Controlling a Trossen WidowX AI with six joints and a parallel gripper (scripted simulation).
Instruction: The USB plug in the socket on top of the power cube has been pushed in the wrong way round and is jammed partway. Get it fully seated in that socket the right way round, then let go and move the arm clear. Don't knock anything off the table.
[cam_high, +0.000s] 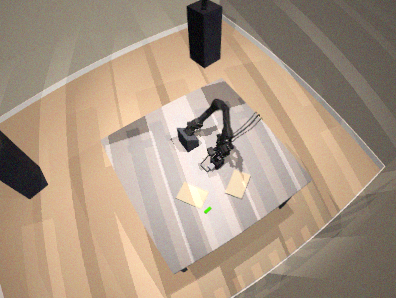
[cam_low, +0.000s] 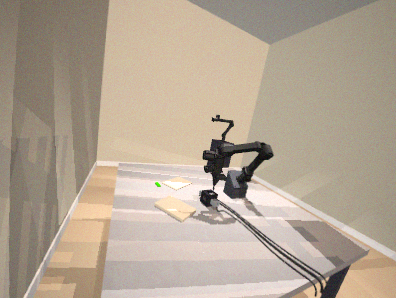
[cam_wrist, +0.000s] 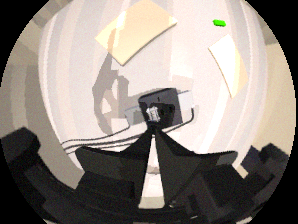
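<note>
Now: gripper tip 20 mm above the USB plug. Also, from my gripper tip: green block 230 mm ahead, 330 mm to the right, 130 mm below; pale socket 70 mm below.
</note>
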